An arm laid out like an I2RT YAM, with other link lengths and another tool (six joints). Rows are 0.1 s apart.
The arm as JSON. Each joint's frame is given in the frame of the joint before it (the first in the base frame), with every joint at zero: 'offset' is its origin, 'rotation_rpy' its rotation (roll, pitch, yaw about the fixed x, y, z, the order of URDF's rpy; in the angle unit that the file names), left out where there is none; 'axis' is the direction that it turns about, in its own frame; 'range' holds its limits. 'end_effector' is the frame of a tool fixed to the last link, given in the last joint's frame.
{
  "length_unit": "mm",
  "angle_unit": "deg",
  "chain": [
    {
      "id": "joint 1",
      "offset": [
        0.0,
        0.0,
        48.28
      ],
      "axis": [
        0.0,
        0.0,
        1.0
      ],
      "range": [
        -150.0,
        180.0
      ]
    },
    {
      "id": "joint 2",
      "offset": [
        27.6,
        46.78,
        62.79
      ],
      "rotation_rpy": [
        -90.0,
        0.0,
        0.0
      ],
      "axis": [
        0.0,
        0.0,
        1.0
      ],
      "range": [
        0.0,
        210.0
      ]
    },
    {
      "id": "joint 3",
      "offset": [
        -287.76,
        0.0,
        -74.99
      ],
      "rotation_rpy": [
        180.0,
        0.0,
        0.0
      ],
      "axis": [
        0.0,
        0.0,
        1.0
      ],
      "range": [
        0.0,
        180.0
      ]
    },
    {
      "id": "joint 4",
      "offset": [
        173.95,
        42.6,
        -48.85
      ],
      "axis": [
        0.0,
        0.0,
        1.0
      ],
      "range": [
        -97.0,
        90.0
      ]
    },
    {
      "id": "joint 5",
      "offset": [
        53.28,
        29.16,
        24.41
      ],
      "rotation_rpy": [
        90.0,
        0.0,
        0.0
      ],
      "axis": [
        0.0,
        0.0,
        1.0
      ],
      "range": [
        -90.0,
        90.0
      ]
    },
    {
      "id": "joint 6",
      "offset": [
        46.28,
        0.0,
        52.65
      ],
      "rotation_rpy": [
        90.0,
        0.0,
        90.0
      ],
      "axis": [
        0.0,
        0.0,
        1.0
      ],
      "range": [
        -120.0,
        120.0
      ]
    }
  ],
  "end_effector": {
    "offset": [
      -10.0,
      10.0,
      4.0
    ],
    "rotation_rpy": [
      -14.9,
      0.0,
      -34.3
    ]
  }
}
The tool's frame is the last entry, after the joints.
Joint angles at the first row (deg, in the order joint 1, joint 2, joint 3, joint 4, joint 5, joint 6):
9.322 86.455 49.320 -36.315 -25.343 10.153
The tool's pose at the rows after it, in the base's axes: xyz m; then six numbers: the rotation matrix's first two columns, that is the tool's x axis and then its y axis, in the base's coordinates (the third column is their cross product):
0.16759, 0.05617, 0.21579, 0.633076, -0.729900, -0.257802, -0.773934, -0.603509, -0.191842
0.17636, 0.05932, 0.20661, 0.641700, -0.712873, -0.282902, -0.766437, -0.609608, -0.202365
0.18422, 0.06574, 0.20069, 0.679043, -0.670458, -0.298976, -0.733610, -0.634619, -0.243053
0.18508, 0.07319, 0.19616, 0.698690, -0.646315, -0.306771, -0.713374, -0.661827, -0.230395
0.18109, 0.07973, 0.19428, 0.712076, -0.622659, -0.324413, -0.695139, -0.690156, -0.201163
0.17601, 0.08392, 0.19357, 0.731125, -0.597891, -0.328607, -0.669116, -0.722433, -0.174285
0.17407, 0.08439, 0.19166, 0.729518, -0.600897, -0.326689, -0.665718, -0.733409, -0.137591
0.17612, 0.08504, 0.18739, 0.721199, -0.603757, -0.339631, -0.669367, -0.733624, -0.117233
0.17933, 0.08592, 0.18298, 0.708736, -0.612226, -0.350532, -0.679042, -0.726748, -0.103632
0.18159, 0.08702, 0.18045, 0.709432, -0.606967, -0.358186, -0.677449, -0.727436, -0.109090
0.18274, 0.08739, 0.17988, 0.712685, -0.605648, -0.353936, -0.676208, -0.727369, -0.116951
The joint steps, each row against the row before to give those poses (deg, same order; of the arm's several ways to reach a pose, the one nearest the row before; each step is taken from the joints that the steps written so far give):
0.001 2.032 -2.602 4.613 -0.087 -0.196
0.151 3.169 -0.567 3.429 -1.771 -0.242
1.027 2.493 0.002 3.518 -2.536 -1.028
2.100 1.529 -0.003 0.680 0.023 0.002
2.143 0.679 -0.001 -1.288 0.043 -0.021
1.727 0.173 -0.042 -1.685 0.481 -0.962
0.568 0.505 0.000 -1.332 1.268 -0.262
-0.001 1.463 -0.023 0.130 -0.022 0.064
-0.067 1.465 0.000 0.766 -0.066 0.633
0.001 0.875 0.002 0.874 -0.590 -0.065
0.001 0.129 0.000 0.633 -0.021 -0.020

